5 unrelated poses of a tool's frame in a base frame.
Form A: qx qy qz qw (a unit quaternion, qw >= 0); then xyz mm.
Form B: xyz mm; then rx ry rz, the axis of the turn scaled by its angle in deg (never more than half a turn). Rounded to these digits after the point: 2 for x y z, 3 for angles.
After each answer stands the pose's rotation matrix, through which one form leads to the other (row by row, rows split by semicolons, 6 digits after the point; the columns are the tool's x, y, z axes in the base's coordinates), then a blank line. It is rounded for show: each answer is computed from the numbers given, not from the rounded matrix.
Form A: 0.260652 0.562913 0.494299 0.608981 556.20 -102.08 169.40
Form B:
556.20 -102.08 169.40 34.494 74.495 65.414
-0.122405 -0.308589 0.943287; 0.895486 0.375458 0.239030; -0.427927 0.873959 0.230379

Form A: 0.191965 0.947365 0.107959 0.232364 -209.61 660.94 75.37
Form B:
-209.61 660.94 75.37 30.222 149.150 16.997
-0.818313 0.313551 0.481716; 0.413894 0.902989 0.115342; -0.398819 0.293765 -0.868704

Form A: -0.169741 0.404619 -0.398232 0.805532 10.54 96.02 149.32
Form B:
10.54 96.02 149.32 -20.819 49.627 -48.843
0.355389 0.504217 0.787060; -0.778939 0.625198 -0.048801; -0.516675 -0.595729 0.614943

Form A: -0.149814 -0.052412 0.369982 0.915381 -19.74 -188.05 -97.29
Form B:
-19.74 -188.05 -97.29 -17.669 -6.181 43.635
0.720733 -0.661645 -0.206811; 0.693053 0.681338 0.235491; -0.014903 -0.313057 0.949618

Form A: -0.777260 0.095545 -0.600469 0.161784 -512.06 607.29 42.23
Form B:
-512.06 607.29 42.23 -127.108 15.625 -98.197
0.260616 0.045766 0.964357; -0.342819 -0.929394 0.136753; 0.902527 -0.366240 -0.226525

